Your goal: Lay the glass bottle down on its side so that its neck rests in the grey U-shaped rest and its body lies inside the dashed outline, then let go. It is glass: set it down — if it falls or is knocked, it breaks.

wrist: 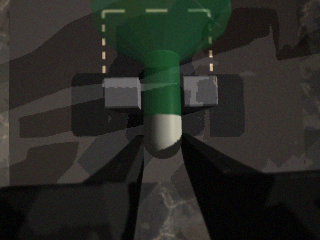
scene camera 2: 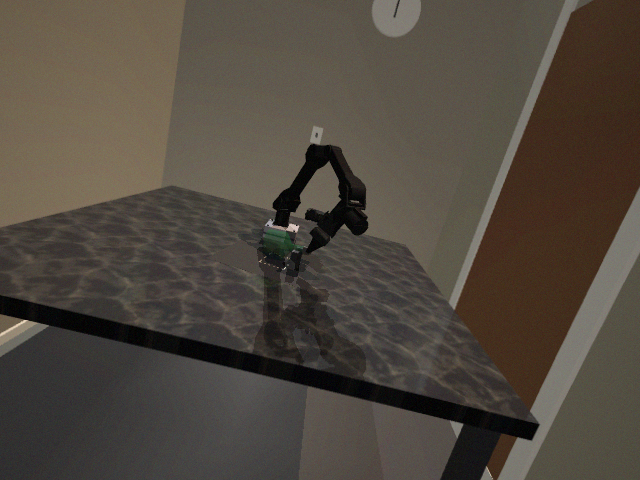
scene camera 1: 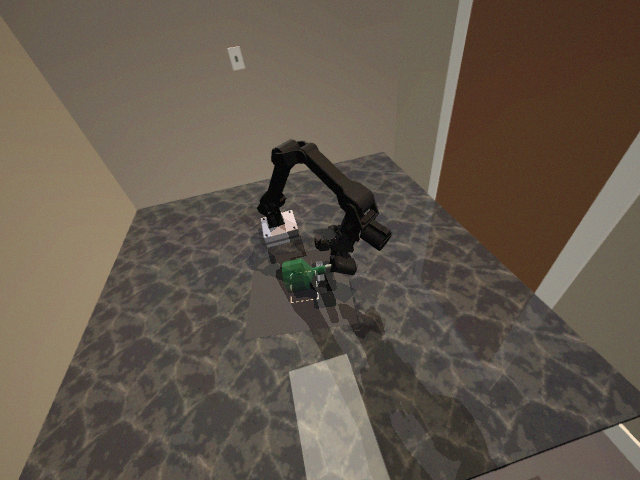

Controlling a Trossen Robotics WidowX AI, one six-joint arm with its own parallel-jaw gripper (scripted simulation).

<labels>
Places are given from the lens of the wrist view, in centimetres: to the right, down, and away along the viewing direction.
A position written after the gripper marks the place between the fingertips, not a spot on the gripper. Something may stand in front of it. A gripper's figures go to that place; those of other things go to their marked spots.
gripper [wrist: 162, 140]: 0, 1, 11
green glass bottle [wrist: 160, 42]: 0, -5, 10
</labels>
